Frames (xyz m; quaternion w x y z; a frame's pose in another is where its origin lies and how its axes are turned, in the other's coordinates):
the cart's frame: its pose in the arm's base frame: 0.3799 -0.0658 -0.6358 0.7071 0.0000 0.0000 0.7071
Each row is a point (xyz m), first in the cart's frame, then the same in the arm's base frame.
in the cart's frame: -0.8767 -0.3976 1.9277
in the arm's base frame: 0.7775 -0.9425 1.2919
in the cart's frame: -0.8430 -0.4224 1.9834
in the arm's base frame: 0.8023 -0.9088 1.3476
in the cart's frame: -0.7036 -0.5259 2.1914
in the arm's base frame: 0.9058 -0.7694 1.5556
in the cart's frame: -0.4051 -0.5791 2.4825
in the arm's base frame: 0.9590 -0.4709 1.8467
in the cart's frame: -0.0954 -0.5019 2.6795
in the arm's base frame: 0.8818 -0.1612 2.0437
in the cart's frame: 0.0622 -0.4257 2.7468
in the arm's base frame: 0.8056 -0.0036 2.1110
